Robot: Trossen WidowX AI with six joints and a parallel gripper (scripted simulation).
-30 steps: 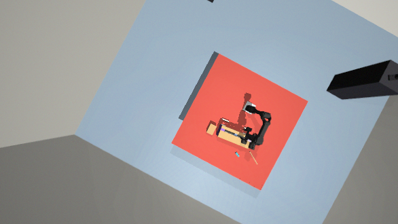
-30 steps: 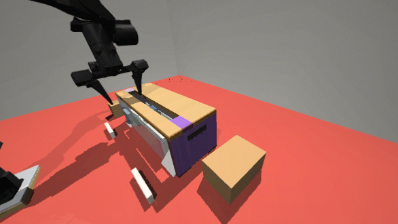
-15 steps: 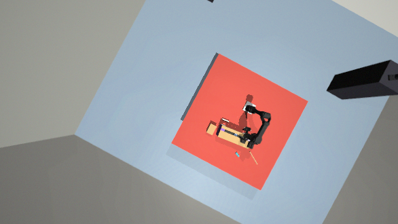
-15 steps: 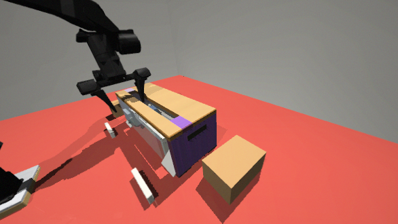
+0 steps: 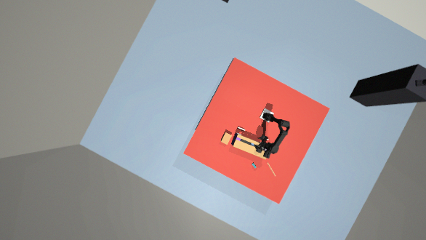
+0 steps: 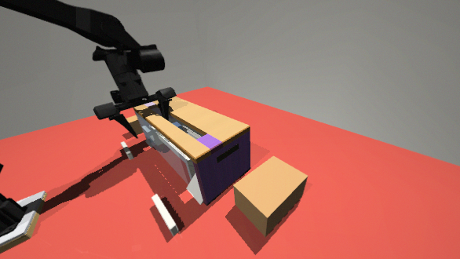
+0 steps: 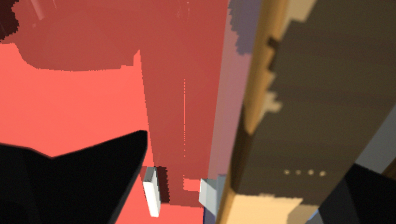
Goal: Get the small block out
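My gripper tip is now 40 mm short of the box, 40 mm to the left of it and 30 mm above it. Also, from my gripper tip: thin tan stick: 200 mm ahead, 350 mm to the left, 90 mm below; then tan block: 30 mm behind, 240 mm to the left, 60 mm below.
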